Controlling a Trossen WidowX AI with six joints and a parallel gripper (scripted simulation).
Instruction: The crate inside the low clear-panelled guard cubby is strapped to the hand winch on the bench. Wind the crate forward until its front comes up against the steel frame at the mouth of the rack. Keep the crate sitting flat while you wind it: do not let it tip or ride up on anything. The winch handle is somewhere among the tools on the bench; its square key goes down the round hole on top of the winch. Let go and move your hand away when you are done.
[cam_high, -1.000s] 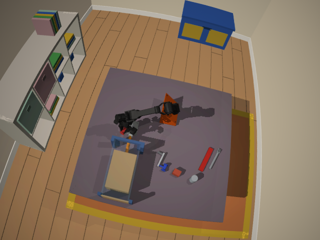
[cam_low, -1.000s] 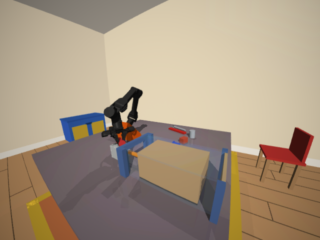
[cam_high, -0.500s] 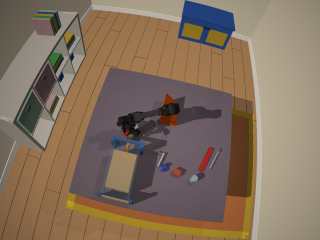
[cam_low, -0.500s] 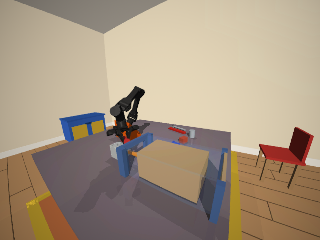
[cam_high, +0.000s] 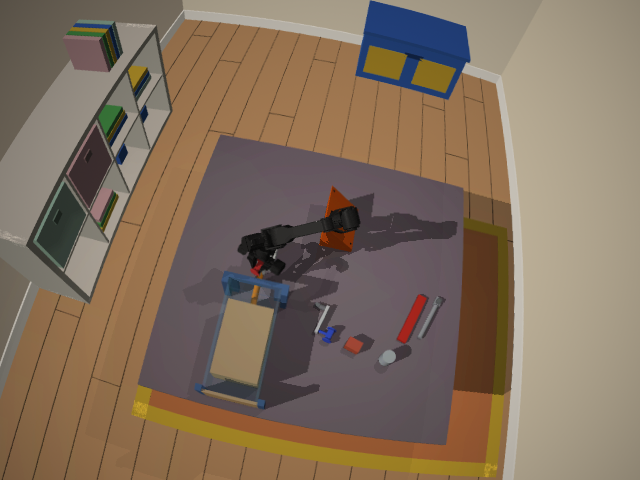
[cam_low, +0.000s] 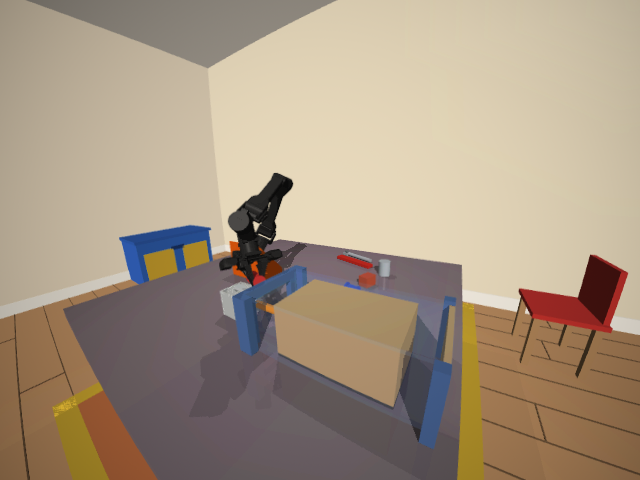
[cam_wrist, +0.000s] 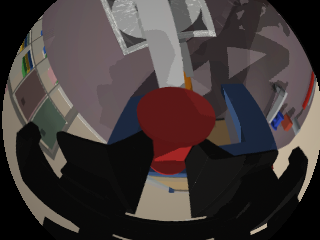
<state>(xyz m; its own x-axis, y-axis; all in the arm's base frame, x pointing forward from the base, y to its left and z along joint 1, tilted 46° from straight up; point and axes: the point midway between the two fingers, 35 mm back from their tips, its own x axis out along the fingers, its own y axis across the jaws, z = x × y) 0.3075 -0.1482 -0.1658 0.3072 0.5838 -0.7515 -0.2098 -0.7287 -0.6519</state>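
My gripper tip is 50 mm past the winch handle and 30 mm above it. Round my gripper tip: blue frame (40 mm ahead, 20 mm to the left, 20 mm below); then grey winch (130 mm behind, 100 mm below, 10 mm to the right); then red grip (10 mm behind).
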